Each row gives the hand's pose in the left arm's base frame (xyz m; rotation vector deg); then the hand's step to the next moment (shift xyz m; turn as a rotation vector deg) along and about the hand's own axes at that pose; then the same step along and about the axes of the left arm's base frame.
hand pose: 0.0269 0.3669 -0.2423 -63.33 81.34 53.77
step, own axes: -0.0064 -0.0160 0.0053 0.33 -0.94 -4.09
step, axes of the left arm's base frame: 0.0169 0.0017 0.0060 -0.18 -4.20 0.24
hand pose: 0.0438 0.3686 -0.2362 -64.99 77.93 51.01
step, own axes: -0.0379 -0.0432 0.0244 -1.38 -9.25 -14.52
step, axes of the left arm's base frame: 0.0459 0.0174 0.0386 4.90 -16.09 3.93
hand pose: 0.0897 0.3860 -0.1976 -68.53 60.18 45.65
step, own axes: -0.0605 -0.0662 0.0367 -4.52 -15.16 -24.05
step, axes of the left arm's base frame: 0.0481 0.0242 0.0805 7.23 -26.52 8.56
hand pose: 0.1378 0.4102 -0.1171 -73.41 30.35 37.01
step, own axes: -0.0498 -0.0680 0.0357 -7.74 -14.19 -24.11
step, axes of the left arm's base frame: 0.0123 0.0171 0.0891 4.24 -26.89 10.07
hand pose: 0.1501 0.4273 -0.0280 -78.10 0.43 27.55
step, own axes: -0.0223 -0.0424 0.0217 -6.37 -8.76 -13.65
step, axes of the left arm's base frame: -0.0118 0.0078 0.0507 0.85 -15.96 6.94
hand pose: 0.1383 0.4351 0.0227 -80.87 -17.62 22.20
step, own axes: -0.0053 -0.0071 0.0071 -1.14 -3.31 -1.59
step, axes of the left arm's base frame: -0.0073 0.0032 0.0081 -0.08 -2.30 3.08
